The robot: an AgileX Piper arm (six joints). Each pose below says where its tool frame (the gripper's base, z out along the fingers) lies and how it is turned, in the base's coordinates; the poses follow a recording.
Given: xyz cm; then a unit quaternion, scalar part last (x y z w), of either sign.
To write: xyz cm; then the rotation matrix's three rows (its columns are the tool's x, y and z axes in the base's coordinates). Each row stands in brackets. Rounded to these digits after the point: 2 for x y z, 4 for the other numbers.
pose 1, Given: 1.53 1.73 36.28 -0.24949 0.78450 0.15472 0.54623
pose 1, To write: [1.53 1.73 36.28], [[-0.2788 -0.5605 0.7798], [-0.2224 0.8276 0.5153], [-0.9342 -0.0298 -0.3554]]
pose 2, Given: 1.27 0.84 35.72 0.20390 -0.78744 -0.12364 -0.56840
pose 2, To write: [1.27 0.84 35.72], [[-0.2707 -0.4617 0.8447], [-0.1806 0.8863 0.4265], [-0.9456 -0.0371 -0.3233]]
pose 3, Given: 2.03 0.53 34.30 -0.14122 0.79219 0.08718 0.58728
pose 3, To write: [2.03 0.53 34.30], [[-0.2703 -0.3261 0.9058], [-0.1213 0.9449 0.3040], [-0.9551 -0.0277 -0.2950]]
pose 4, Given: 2.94 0.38 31.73 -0.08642 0.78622 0.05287 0.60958
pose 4, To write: [2.94 0.38 31.73], [[-0.2419 -0.2003 0.9494], [-0.0714 0.9795 0.1885], [-0.9677 -0.0222 -0.2512]]
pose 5, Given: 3.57 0.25 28.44 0.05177 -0.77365 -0.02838 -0.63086
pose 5, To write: [3.57 0.25 28.44], [[-0.1987 -0.1159 0.9732], [-0.0443 0.9930 0.1092], [-0.9791 -0.0214 -0.2024]]
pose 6, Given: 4.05 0.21 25.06 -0.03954 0.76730 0.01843 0.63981
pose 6, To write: [4.05 0.21 25.06], [[-0.1782 -0.0843 0.9804], [-0.0371 0.9962 0.0789], [-0.9833 -0.0223 -0.1806]]
